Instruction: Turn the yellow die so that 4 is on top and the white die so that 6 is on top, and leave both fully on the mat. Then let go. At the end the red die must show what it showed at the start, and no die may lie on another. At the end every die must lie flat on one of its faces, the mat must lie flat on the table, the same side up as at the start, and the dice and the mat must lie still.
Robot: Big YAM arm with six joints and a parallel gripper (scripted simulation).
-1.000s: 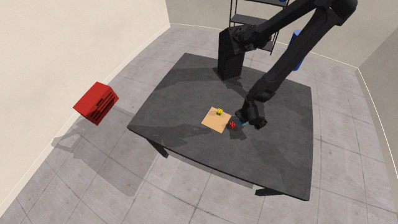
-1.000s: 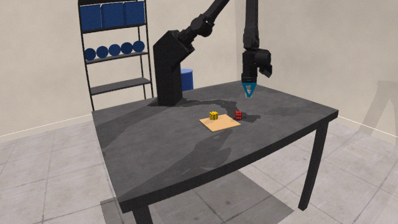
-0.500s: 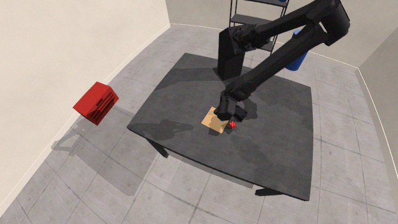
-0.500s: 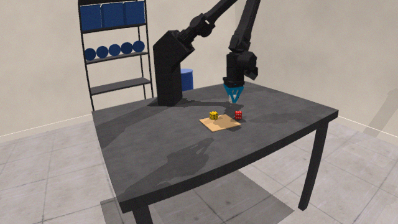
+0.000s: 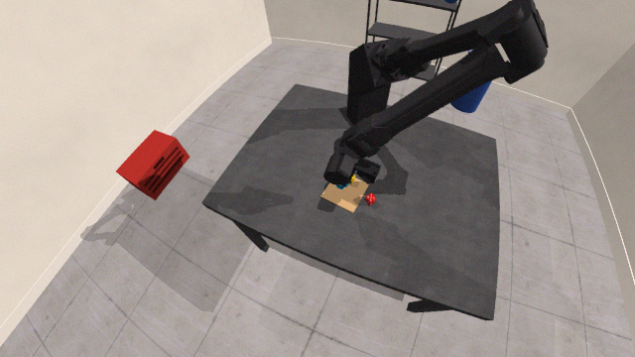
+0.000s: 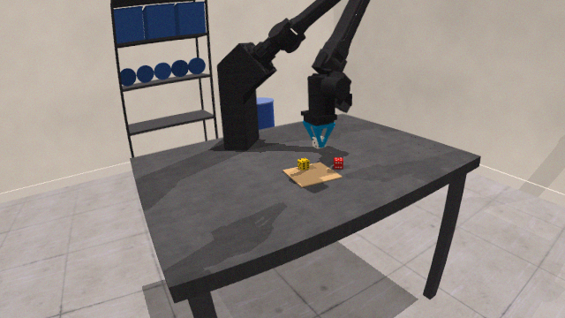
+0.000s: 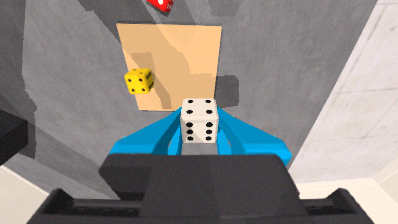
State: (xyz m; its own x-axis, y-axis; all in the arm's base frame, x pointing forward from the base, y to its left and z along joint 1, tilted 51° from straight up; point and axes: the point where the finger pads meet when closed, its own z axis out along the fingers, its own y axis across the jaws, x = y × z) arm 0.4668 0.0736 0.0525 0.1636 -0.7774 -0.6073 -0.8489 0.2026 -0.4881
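Right now my hand is 4 cm past the tan mat, 1 cm to the left of it and 11 cm above it. The rest, counted from my hand: red die 6 cm behind, 9 cm to the left, 10 cm below; then white die right at my hand; then yellow die 9 cm behind, 2 cm to the right, 10 cm below.
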